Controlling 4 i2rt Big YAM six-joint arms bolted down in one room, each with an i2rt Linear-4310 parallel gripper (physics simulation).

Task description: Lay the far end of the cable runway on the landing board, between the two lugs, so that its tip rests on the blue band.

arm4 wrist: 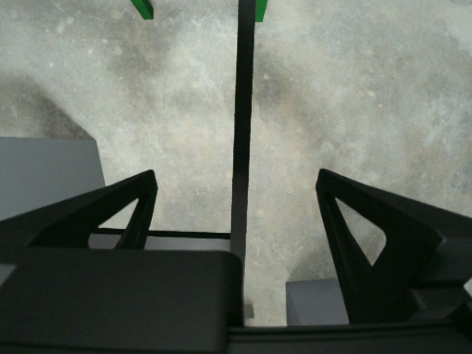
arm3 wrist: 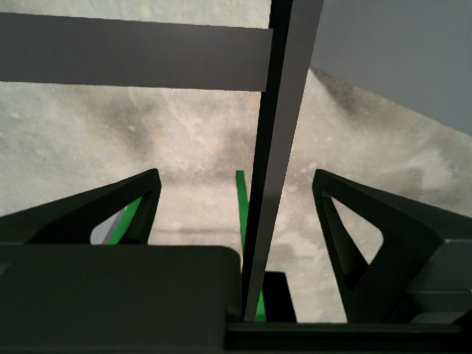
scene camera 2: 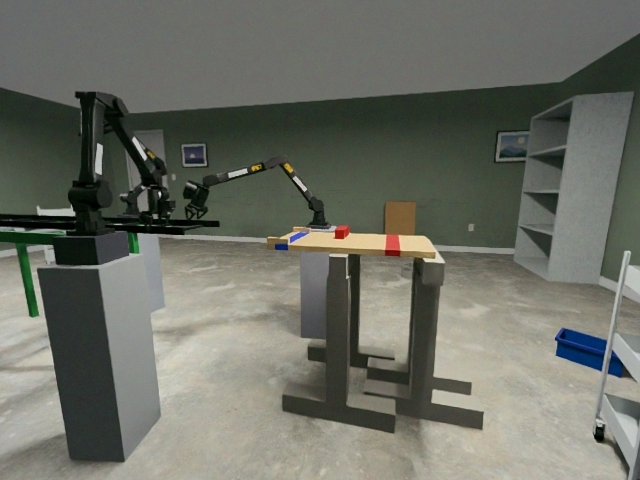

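The dark cable runway (arm3 wrist: 281, 150) (arm4 wrist: 242, 100) (scene camera 2: 204, 223) lies level at the left in the scene view. Its near tip is left of the wooden landing board (scene camera 2: 361, 242), with a gap between. The blue band (scene camera 2: 298, 237) crosses the board's left end; I cannot make out the lugs surely. Arm3's gripper (arm3 wrist: 237, 172) is open, with a runway rail running between its spread fingers in view. Arm4's gripper (arm4 wrist: 236, 172) is open, a rail likewise between its fingers in view. In the scene view, the back arm's gripper (scene camera 2: 196, 212) hangs above the runway's tip, apart from it.
A red block (scene camera 2: 341, 231) and a red band (scene camera 2: 392, 245) are on the board, which rests on grey trestles (scene camera 2: 337, 330). A green stand (scene camera 2: 25, 273) is at the left. A grey pedestal (scene camera 2: 129, 356) stands in front. A blue bin (scene camera 2: 584, 351) lies at the right.
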